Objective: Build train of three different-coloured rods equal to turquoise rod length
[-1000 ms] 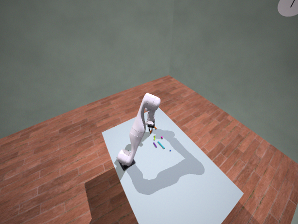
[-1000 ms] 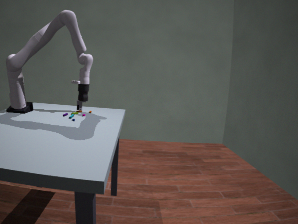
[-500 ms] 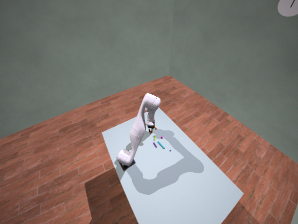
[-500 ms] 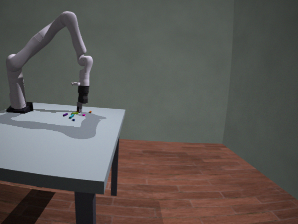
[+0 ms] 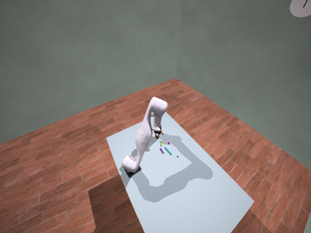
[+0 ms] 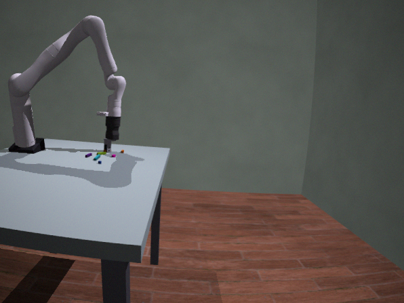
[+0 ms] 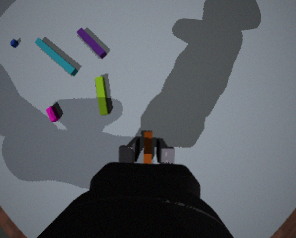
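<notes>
Now: hand 30 mm short of the blue rod, 300 mm to the left of it and 10 mm above it. Also, from my hand: lime rod (10 mm behind, 90 mm to the right, 10 mm below); magenta rod (60 mm ahead, 130 mm to the right, 10 mm below); purple rod (50 mm behind, 160 mm to the right, 10 mm below).
</notes>
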